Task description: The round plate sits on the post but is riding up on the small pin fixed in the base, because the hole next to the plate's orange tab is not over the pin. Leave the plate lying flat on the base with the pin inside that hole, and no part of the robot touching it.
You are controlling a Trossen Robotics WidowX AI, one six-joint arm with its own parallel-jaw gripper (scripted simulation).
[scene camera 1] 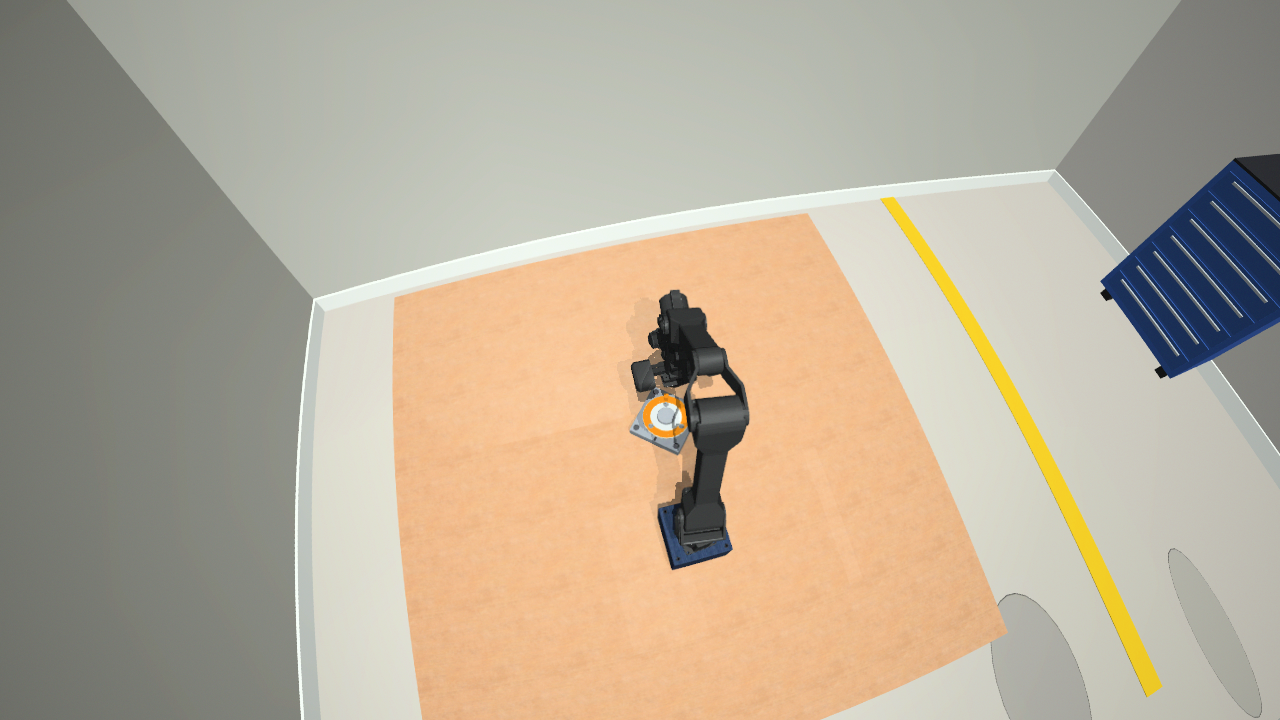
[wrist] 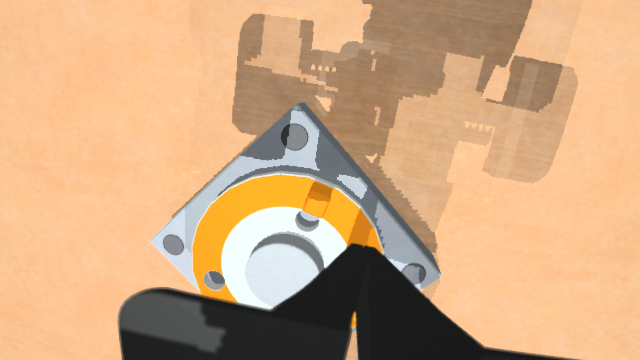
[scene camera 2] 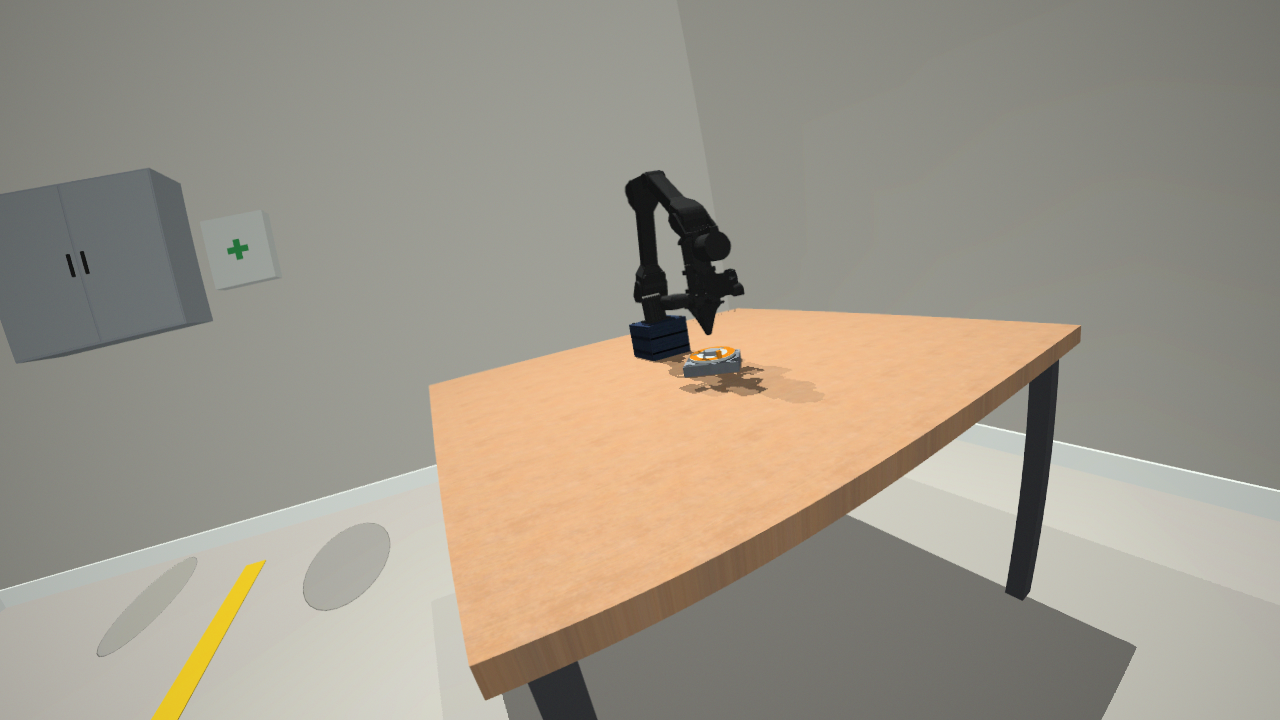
Labels:
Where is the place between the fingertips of my gripper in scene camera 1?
675, 385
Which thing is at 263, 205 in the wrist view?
A round plate.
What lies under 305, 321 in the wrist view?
My gripper.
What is my gripper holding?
Nothing.

